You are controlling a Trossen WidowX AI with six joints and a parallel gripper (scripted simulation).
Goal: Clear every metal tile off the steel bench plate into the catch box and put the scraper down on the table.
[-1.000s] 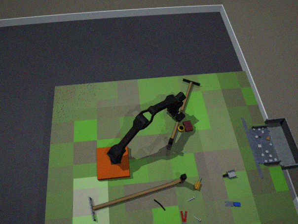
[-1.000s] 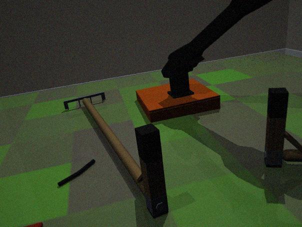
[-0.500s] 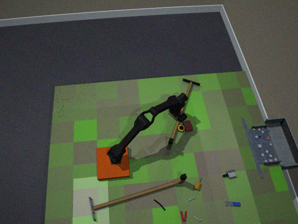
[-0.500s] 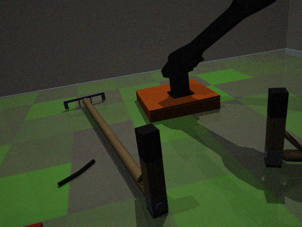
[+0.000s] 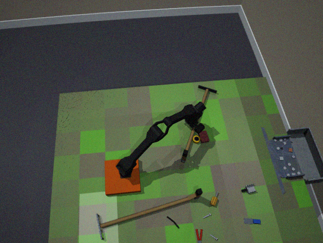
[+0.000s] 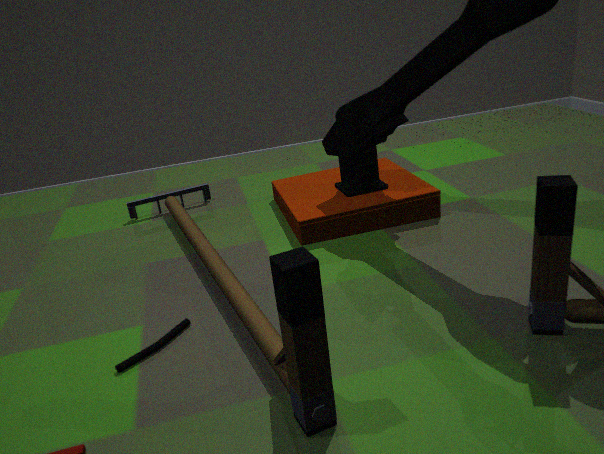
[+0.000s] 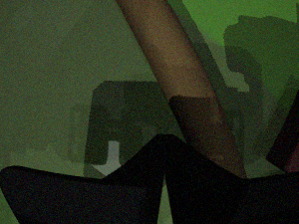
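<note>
My gripper tip is now 5 cm below the long scraper, 3 cm short of it and 1 cm to the right of it. Round my gripper tip: yellow ring 11 cm to the right, 1 cm ahead; then black strip 60 cm to the right, 23 cm behind; then red block 10 cm to the right, 6 cm ahead.
</note>
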